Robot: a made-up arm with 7 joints. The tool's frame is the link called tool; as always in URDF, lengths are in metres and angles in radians.
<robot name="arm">
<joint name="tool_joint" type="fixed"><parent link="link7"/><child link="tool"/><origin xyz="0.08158 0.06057 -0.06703" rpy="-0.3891 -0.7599 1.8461"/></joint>
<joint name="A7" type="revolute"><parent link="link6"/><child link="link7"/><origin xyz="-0.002 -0.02 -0.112" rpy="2.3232 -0.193 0.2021"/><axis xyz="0 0 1"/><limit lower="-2.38" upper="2.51" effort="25" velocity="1.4"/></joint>
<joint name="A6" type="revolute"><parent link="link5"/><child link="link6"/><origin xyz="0.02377 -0.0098 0.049" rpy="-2.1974 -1.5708 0"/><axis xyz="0 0 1"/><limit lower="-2.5" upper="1.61" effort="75" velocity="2"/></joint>
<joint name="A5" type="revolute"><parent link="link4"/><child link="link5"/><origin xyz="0.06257 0.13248 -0.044" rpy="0 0 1.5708"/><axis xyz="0 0 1"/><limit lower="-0.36" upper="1.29" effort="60" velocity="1.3"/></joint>
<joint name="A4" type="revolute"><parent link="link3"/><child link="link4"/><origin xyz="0.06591 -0.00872 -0.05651" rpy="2.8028 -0.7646 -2.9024"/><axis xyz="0 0 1"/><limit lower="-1.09" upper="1.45" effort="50" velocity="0.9"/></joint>
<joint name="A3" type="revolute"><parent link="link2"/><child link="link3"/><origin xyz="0.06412 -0.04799 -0.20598" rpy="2.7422 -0.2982 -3.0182"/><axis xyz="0 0 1"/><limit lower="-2.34" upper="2.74" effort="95" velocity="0.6"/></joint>
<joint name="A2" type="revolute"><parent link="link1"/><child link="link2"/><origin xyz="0.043 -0.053 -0.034" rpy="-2.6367 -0.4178 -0.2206"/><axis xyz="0 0 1"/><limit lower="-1.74" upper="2.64" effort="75" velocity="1.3"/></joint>
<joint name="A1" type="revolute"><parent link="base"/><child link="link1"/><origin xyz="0.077 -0.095 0.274" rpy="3.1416 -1.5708 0"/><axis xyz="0 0 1"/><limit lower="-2.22" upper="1.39" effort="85" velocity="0.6"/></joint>
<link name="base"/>
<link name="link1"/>
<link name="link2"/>
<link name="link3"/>
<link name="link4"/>
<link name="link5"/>
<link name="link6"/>
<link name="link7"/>
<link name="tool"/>
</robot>
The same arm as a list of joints. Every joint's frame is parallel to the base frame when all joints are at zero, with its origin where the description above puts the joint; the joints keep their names.
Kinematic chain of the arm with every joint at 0, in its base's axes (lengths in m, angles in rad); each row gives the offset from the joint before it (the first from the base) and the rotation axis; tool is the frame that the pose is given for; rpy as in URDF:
A1: xyz 0.077 -0.095 0.274 axis +x
A2: xyz -0.034 0.053 0.043 axis -0.799909 -0.394304 0.452405
A3: xyz 0.212 0.051 -0.036 axis 0.420195 0.600193 -0.680592
A4: xyz -0.055 -0.067 -0.01 axis -0.0001 0 1
A5: xyz -0.027 0.144 -0.044 axis -0.0001 0 1
A6: xyz -0.006 0.025 0.049 axis -1 0 -0.0001
A7: xyz 0.112 -0.02 -0.002 axis 0.670684 -0.688884 0.274994
tool: xyz -0.104 0.02 0.06 rpy -1.5707 0 -1.5708
Joint limits (rad, base to tool): -2.22..1.39 -1.74..2.64 -2.34..2.74 -1.09..1.45 -0.36..1.29 -2.5..1.61 -2.38..2.51

